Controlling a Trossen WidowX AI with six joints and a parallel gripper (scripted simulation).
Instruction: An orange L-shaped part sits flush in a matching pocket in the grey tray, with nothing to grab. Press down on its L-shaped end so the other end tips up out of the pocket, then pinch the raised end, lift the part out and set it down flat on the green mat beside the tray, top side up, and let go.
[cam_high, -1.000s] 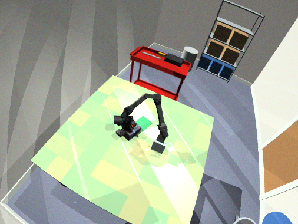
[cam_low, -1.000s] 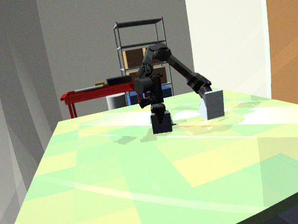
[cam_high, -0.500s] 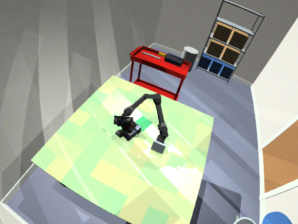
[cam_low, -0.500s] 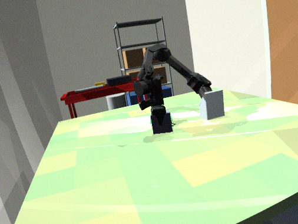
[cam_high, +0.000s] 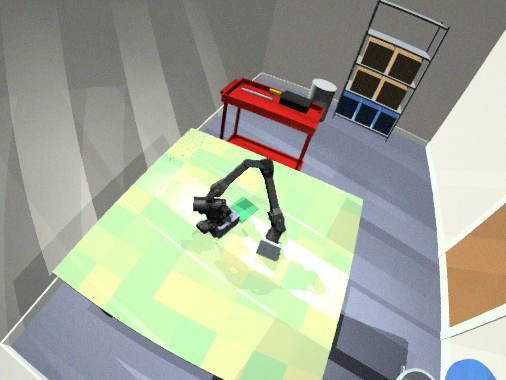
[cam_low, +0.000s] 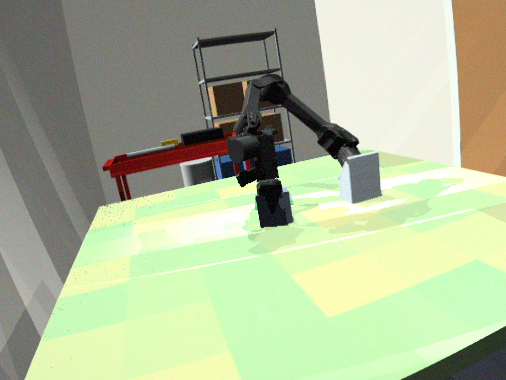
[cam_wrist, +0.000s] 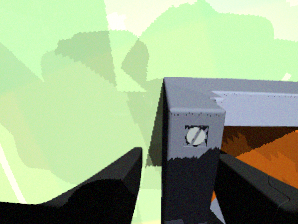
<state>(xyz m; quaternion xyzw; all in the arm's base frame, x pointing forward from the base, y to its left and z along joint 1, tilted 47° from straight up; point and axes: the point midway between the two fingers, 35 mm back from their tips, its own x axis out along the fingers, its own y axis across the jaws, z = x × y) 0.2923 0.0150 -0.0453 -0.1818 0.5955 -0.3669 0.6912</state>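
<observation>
My gripper tip is now 4 cm to the left of the orange l-shaped part and 2 cm past it. Also, from my gripper tip: green mat 21 cm to the right, 7 cm behind, 5 cm below.
</observation>
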